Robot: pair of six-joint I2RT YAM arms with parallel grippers.
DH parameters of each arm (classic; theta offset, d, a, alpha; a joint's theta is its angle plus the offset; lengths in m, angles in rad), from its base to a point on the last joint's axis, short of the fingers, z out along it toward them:
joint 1: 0 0.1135 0.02 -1.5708
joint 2: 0 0 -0.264 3.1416
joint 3: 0.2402 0 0.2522 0
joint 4: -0.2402 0 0.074 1.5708
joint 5: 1.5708 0 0 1.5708
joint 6: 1.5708 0.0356 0 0
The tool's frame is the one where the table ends.
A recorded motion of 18 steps. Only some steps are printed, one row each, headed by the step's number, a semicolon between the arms.
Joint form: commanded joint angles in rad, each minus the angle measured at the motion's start. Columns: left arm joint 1, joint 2, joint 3, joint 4, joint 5, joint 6; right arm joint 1, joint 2, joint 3, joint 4, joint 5, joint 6.
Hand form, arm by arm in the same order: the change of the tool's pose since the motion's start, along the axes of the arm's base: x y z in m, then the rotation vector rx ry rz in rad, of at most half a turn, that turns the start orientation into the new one. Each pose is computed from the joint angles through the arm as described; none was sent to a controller.
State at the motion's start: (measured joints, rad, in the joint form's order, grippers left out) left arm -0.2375 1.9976 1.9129 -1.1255 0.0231 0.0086; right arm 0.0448 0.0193 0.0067 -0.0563 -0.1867 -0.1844
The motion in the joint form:
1: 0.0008 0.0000 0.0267 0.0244 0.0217 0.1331; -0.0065 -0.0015 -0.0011 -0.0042 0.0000 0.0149
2: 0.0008 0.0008 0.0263 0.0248 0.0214 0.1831; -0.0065 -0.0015 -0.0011 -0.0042 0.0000 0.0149
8: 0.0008 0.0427 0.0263 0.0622 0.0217 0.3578; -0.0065 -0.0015 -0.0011 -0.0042 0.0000 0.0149
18: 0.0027 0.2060 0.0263 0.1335 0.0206 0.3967; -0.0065 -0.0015 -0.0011 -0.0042 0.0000 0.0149
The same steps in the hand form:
1: 0.0038 -0.0014 0.0088 0.0161 -0.0610 -0.1306; 0.0000 -0.0007 -0.0007 0.0143 0.0072 -0.0075
2: 0.0040 -0.0014 0.0084 0.0345 -0.0663 -0.1768; 0.0000 -0.0007 -0.0007 0.0143 0.0072 -0.0075
8: 0.0149 -0.0040 -0.0071 0.0972 -0.0826 -0.3389; 0.0000 -0.0007 -0.0007 0.0143 0.0072 -0.0075
18: 0.0439 -0.0101 -0.0743 0.1166 0.0052 -0.3782; 0.0000 -0.0007 -0.0007 0.0143 0.0072 -0.0075

